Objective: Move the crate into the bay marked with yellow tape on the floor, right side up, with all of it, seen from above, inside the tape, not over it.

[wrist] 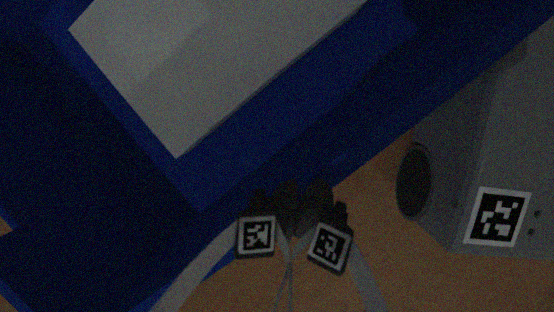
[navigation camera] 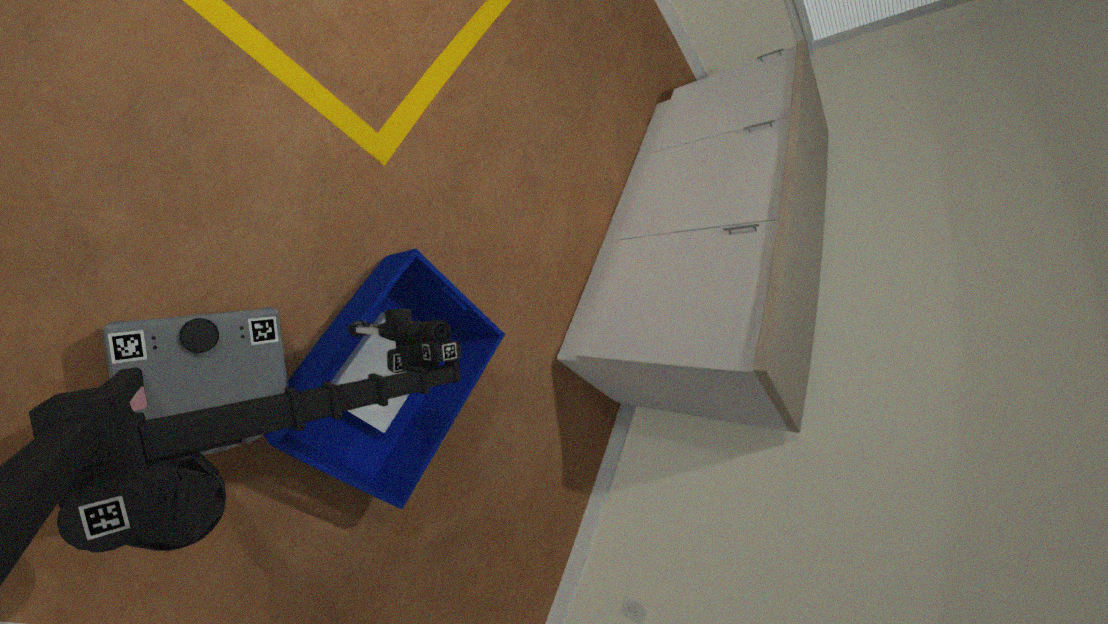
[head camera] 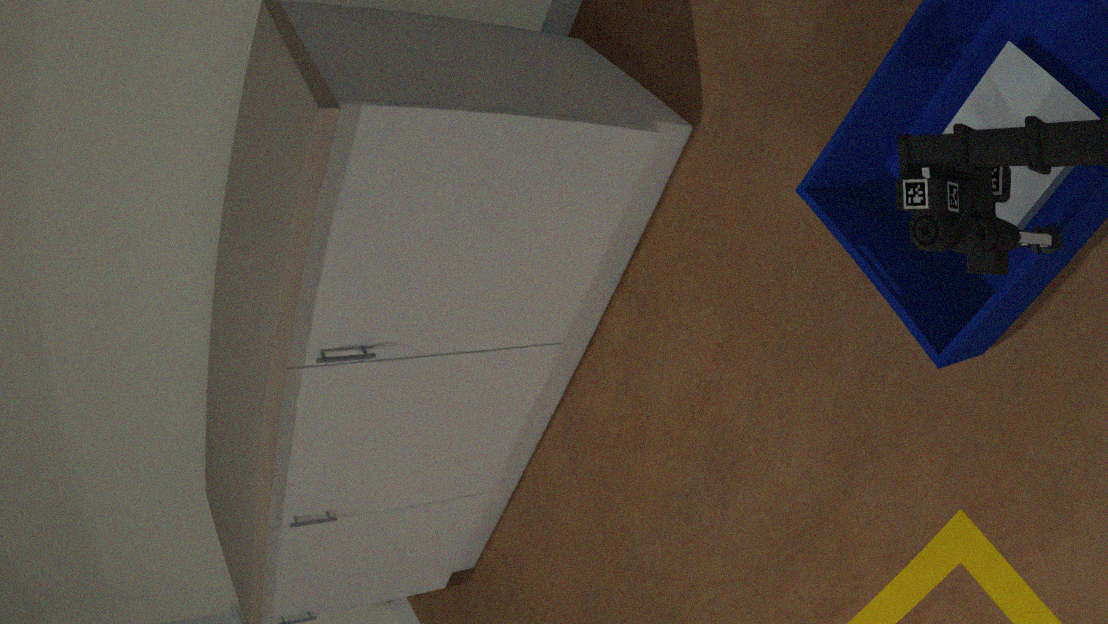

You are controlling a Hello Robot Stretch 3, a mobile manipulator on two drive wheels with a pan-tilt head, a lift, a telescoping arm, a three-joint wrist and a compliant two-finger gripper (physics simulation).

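Places are measured from the robot's base along level axes (x ahead, y left, z up), in metres.
Pixels of known places: gripper, fingertip midpoint: (wrist: 302, 200) (navigation camera: 356, 328) (head camera: 1048, 240); robot's base, link origin: (navigation camera: 199, 333).
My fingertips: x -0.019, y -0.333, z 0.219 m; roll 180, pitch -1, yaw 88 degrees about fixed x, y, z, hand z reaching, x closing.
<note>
Ahead of a thing's pixels: the offset from my fingertips to its top centre. "spot": to the spot under its first point.
The blue crate {dx -0.158, dy -0.119, dz +0.001 m} (head camera: 860, 139) (navigation camera: 356, 457) (wrist: 350, 75) stands upright on the floor, open side up. Its right part is cut off in the head view. The bay's yellow tape {spot: dx +0.539, dy -0.190, dz -0.218 m} (head camera: 961, 534) (navigation camera: 383, 143) lies apart from the crate; one corner shows in the head and navigation views. The crate is outside the bay. My gripper (head camera: 1045, 238) (navigation camera: 356, 328) (wrist: 302, 200) is at the rim of the crate's long wall beside my base, fingers drawn together and shut on that wall. The contact is dark and partly hidden by the fingertips.
A pale block {dx -0.157, dy -0.119, dz -0.148 m} (head camera: 1015, 85) (navigation camera: 379, 414) (wrist: 165, 75) lies inside the crate. My grey base (navigation camera: 205, 379) (wrist: 510, 125) is close beside the crate. A white cabinet {spot: dx -0.016, dy -1.030, dz +0.315 m} (head camera: 465, 232) (navigation camera: 690, 302) stands on the crate's other side, against a pale wall (head camera: 100, 310) (navigation camera: 930, 348).
</note>
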